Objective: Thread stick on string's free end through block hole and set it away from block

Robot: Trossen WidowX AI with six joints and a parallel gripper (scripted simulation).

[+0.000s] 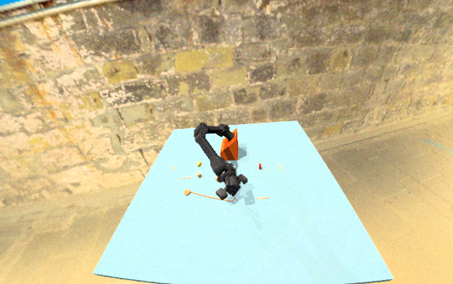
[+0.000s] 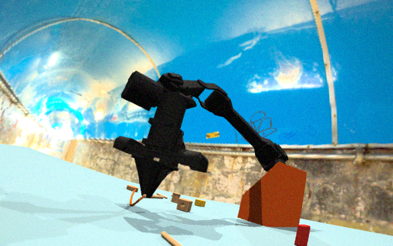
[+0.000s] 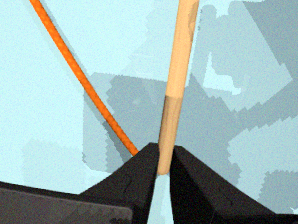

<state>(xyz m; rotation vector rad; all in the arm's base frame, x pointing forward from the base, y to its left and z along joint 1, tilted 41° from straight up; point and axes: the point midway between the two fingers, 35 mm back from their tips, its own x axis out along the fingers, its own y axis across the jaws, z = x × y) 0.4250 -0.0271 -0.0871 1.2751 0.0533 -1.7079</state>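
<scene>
Now: the wooden block 14 cm behind my gripper tip, 11 cm to the right of it and 1 cm below it. Round my gripper tip: red cylinder (25 cm behind, 16 cm to the left, 1 cm below); round wooden button (30 cm to the right, 3 cm behind, 2 cm below); thin wooden stick (1 cm to the right, 1 cm behind).
</scene>
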